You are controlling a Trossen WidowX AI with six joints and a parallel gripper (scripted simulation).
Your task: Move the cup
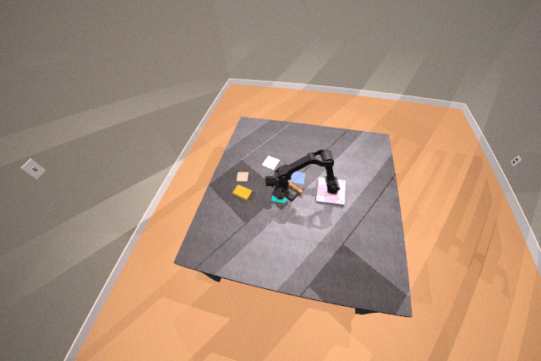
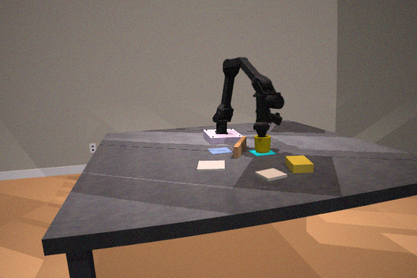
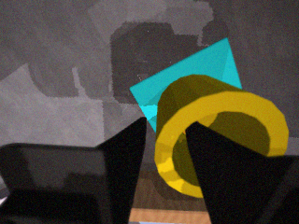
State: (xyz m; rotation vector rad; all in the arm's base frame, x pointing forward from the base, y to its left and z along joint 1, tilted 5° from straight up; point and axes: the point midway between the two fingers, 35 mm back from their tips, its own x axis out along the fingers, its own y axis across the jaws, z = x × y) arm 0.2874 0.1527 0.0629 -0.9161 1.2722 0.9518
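The yellow cup is 20 mm ahead of my gripper tip and 10 mm to the right of it. The rest, counted from my gripper tip: cyan pad (30 mm ahead, 10 mm to the right, 50 mm below); then wooden bar (100 mm to the right, 20 mm below); then pale blue pad (40 mm behind, 190 mm to the right, 50 mm below).
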